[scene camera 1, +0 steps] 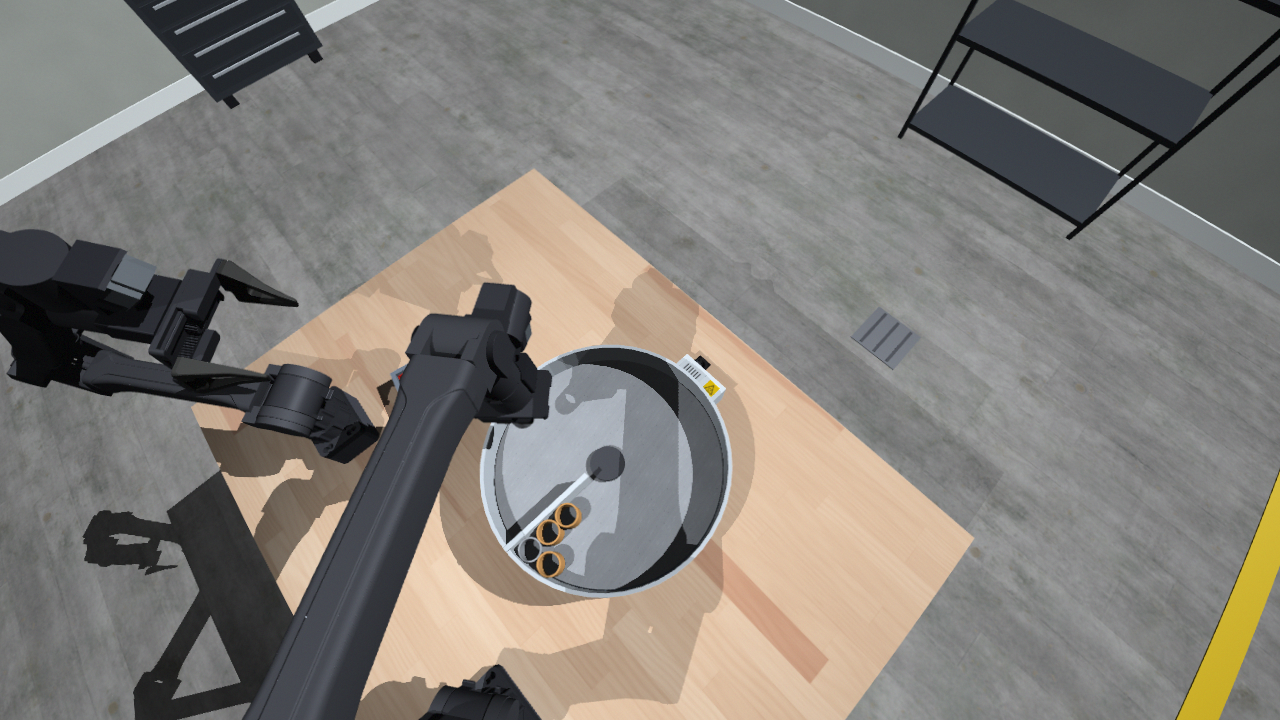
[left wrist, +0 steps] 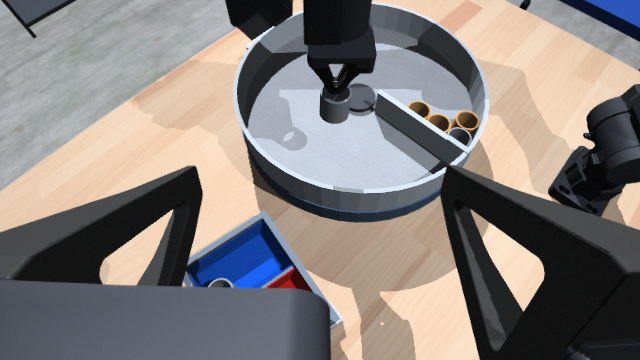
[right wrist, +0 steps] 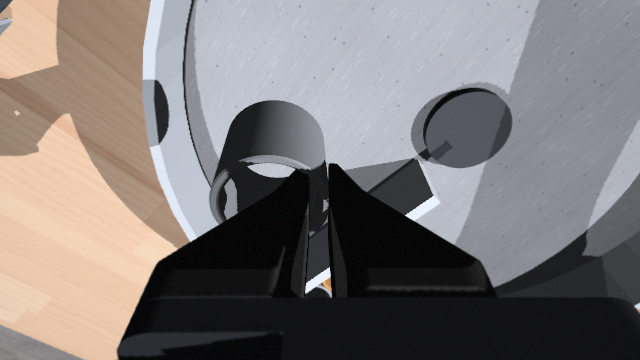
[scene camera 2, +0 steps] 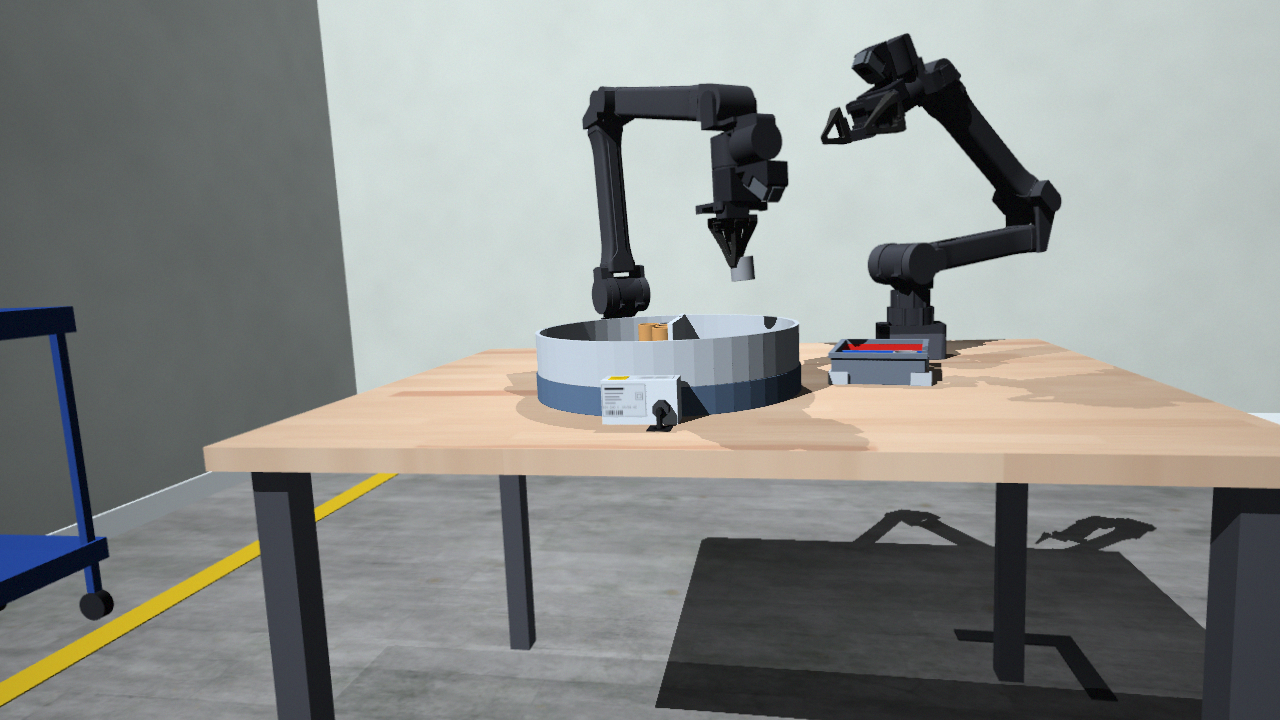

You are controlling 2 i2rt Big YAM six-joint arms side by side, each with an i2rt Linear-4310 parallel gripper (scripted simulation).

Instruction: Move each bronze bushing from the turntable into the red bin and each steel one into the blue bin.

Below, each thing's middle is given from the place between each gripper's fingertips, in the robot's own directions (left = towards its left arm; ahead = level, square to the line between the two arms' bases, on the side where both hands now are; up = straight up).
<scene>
Right now my right hand (scene camera 2: 734, 266) is 50 mm past the blue bin (left wrist: 250, 260), 220 mm to the right of it and 190 mm above it. From my right hand the other things lie so: grey tray (scene camera 2: 863, 368): 90 mm behind, 230 mm to the left, 180 mm below.
Right now my left hand (scene camera 1: 283, 339) is 38 cm above the grey tray, 9 cm short of it and 6 cm to the right of it. The rest, counted from my left hand: blue bin (39 cm below, 13 cm ahead, 5 cm to the left).
</scene>
